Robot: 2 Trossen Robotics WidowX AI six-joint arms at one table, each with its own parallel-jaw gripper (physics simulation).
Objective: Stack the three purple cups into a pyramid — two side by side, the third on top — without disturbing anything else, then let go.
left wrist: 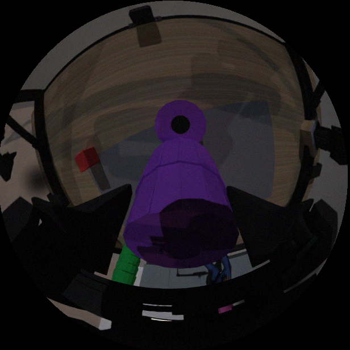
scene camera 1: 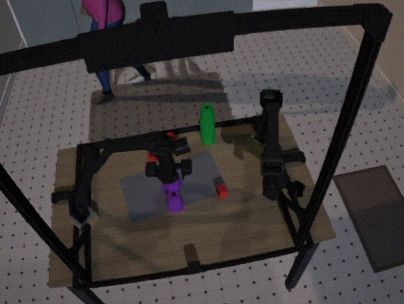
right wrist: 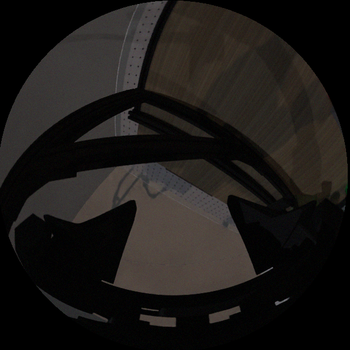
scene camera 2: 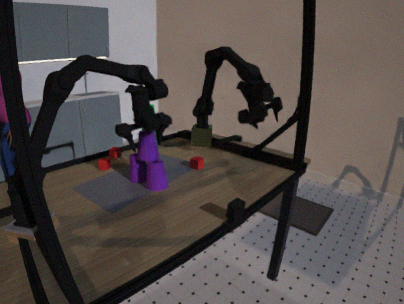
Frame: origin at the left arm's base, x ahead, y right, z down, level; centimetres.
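Where they show: left gripper, fingertip midpoint: [scene camera 2: 147, 148]; right gripper, fingertip midpoint: [scene camera 2: 267, 124]; left arm's base, origin of the base link: [scene camera 1: 81, 214] [scene camera 2: 30, 219]; right arm's base, origin of the base link: [scene camera 1: 262, 137] [scene camera 2: 202, 126].
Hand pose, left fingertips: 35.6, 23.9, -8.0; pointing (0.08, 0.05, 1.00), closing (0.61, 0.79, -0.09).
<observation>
Things, the pixels of their top centre, and the offset from my left fingertips, as dx, dy, dz. "spot": a spot on its surface instead. Level surfaces: height alone.
- grey mat, its level: dz +12.1
- third purple cup, middle of its top: [scene camera 2: 146, 132] [scene camera 1: 170, 172] -0.8, +0.4, -6.0
- red block, middle of its top: [scene camera 2: 196, 158] [scene camera 1: 221, 188] +13.2, +16.1, +8.2
- nearer, middle of its top: [scene camera 2: 104, 159] [scene camera 1: 152, 153] +9.0, -22.1, +8.2
- farther, middle of its top: [scene camera 2: 114, 148] [scene camera 1: 170, 135] +23.1, -23.4, +8.2
- green bottle, surface spot: [scene camera 1: 207, 126] spot: +32.0, -6.5, -1.0
Two purple cups stand upside down side by side on the grey mat [scene camera 1: 137, 202] [scene camera 2: 107, 192]: the front one [scene camera 1: 175, 203] [scene camera 2: 157, 178] [left wrist: 165, 117] and one partly hidden behind it [scene camera 2: 134, 171]. The third purple cup [scene camera 1: 171, 183] [scene camera 2: 148, 146] [left wrist: 180, 165] sits upright-tapered on top, appearing to rest on both. My left gripper [scene camera 1: 169, 169] [scene camera 2: 146, 138] [left wrist: 180, 190] is open, its fingers on either side of the top cup with visible gaps in the left wrist view. My right gripper [scene camera 2: 266, 123] [right wrist: 182, 203] is open and empty, raised at the right side, away from the cups.
A red block [scene camera 1: 222, 190] [scene camera 2: 197, 162] [left wrist: 87, 158] lies right of the cups. Two more red blocks, one nearer [scene camera 1: 152, 157] [scene camera 2: 104, 164] and one farther [scene camera 1: 171, 136] [scene camera 2: 115, 152], lie behind the left arm. A green bottle [scene camera 1: 207, 126] [left wrist: 126, 267] stands at the back. An olive box [scene camera 2: 201, 136] is by the right arm.
</observation>
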